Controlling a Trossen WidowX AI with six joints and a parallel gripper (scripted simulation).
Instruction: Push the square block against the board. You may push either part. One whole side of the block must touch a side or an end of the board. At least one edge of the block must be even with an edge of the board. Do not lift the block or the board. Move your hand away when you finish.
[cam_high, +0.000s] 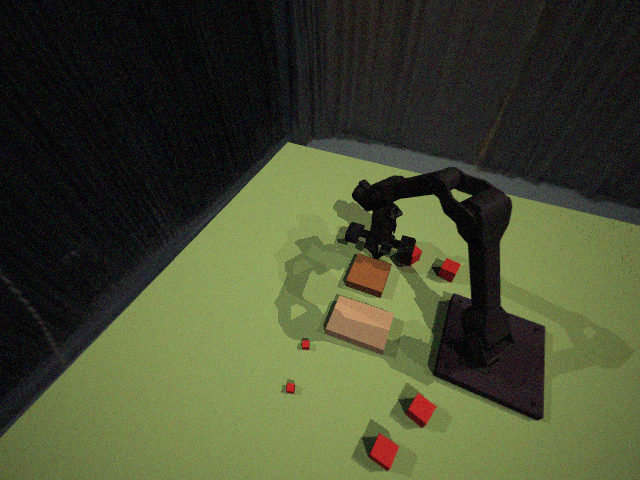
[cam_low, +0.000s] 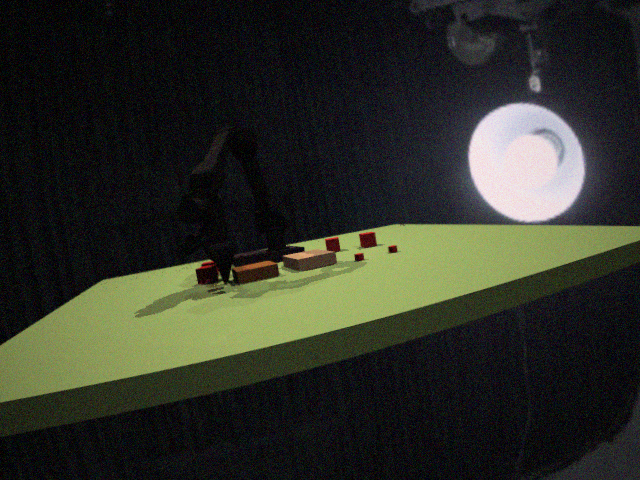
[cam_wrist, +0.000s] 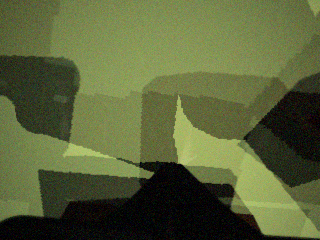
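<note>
Now: gripper tip 7 cm to the right of the square block, 1 cm below it and 1 cm short of it. From my gripper tip the other things lie so: board (22 cm to the left, 1 cm behind, 1 cm above).
</note>
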